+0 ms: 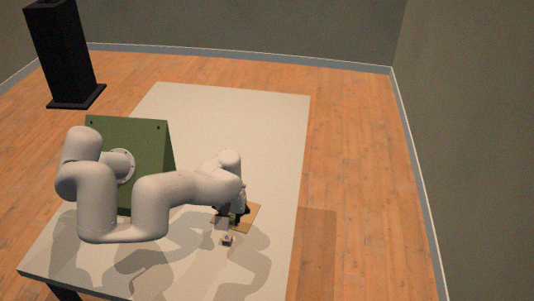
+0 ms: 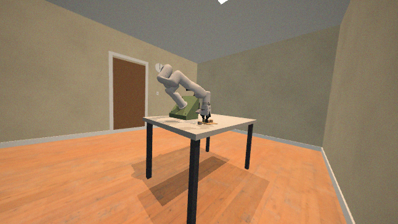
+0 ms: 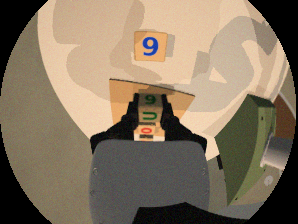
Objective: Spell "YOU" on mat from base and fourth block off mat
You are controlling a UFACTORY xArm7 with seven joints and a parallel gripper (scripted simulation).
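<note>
The red block is 50 mm to the left of my hand, 10 mm below it and 10 mm ahead of it. From my hand the other things lie so: tan mat 50 mm to the left, 30 mm below, 10 mm ahead.
</note>
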